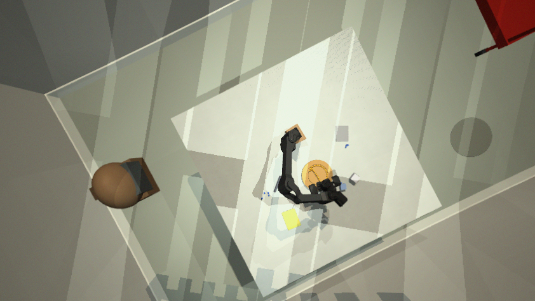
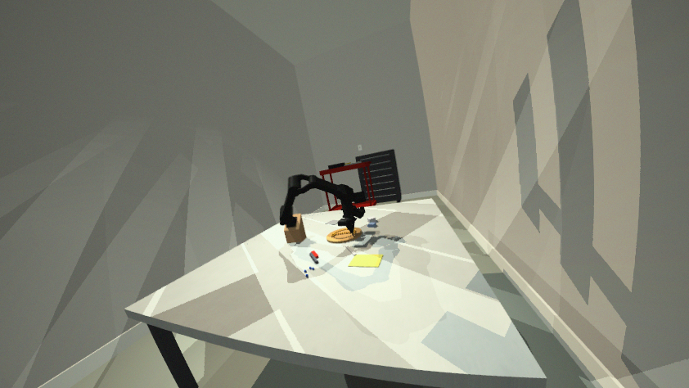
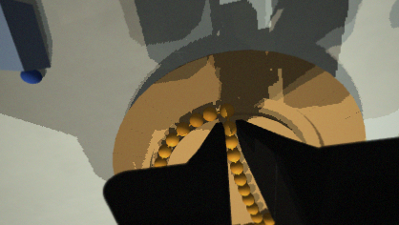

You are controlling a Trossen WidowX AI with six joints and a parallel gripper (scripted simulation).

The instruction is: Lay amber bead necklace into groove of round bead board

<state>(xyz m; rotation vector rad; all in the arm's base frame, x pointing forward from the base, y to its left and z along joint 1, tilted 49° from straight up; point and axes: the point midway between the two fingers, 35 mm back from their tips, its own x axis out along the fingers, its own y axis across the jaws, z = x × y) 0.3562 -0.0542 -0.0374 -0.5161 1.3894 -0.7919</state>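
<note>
Right now the round bead board is 5 cm behind my gripper tip, 1 cm to the left of it and 1 cm below it. Also, from my gripper tip: light blue cube 10 cm ahead, 11 cm to the left, 1 cm below; then red-handled tool 14 cm behind, 22 cm to the right, 1 cm below; then white cube 9 cm ahead, 20 cm to the left.
</note>
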